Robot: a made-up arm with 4 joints.
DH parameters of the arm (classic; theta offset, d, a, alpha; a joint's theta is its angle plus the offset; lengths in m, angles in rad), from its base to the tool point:
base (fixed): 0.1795 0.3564 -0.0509 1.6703
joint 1: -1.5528 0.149 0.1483 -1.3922
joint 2: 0.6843 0 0.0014 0
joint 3: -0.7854 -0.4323 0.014 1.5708
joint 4: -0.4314 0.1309 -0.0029 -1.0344
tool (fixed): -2.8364 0.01 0 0
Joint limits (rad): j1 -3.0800..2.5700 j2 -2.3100..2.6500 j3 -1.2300..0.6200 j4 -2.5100..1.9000
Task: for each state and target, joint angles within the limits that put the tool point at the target. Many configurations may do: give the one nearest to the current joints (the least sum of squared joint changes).
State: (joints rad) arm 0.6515 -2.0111 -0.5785 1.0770
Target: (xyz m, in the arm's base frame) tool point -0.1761 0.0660 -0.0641
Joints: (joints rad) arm 0.8610 -2.3100 -1.0647 1.4052
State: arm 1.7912 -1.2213 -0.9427 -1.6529
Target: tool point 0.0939 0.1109 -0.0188
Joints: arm 1.7060 -1.6361 -1.2300 -1.5080
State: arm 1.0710 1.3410 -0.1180 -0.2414
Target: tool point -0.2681 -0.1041 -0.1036
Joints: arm 0.4913 1.3804 -0.0519 -0.4537
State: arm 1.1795 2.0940 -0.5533 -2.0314
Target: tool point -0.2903 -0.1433 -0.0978
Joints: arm 0.4695 1.8410 -0.8162 -1.5722
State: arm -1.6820 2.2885 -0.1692 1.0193
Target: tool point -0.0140 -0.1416 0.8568
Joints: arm -2.1965 1.9837 -0.4582 1.5360
